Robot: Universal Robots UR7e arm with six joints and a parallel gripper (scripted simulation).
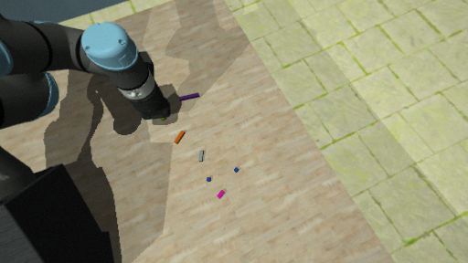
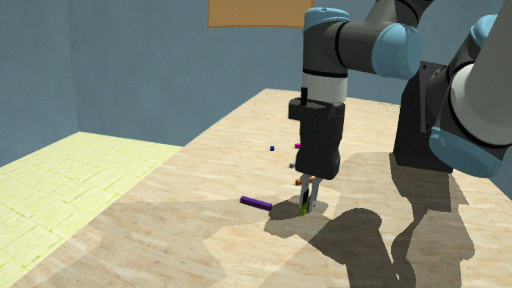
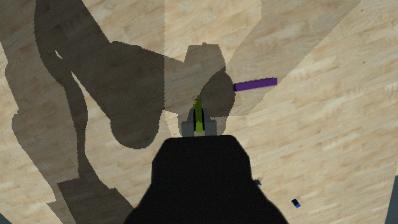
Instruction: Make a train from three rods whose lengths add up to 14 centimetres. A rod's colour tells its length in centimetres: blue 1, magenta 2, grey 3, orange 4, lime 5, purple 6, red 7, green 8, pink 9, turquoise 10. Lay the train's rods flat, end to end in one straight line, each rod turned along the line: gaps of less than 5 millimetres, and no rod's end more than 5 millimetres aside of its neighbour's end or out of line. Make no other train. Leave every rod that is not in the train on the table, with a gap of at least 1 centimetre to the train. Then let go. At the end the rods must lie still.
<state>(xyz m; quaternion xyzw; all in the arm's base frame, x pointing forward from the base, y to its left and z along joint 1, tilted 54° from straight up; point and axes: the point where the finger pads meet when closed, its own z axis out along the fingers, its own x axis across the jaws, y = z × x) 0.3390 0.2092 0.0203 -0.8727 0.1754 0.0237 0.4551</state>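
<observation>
My gripper is now 5 cm short of the grey rod, 18 cm to the left of it and 1 cm above it. The rest, counted from my hand: orange rod (1 cm ahead, 10 cm to the right, 1 cm below); lime rod (1 cm below); purple rod (9 cm ahead, 1 cm to the left, 1 cm below).
</observation>
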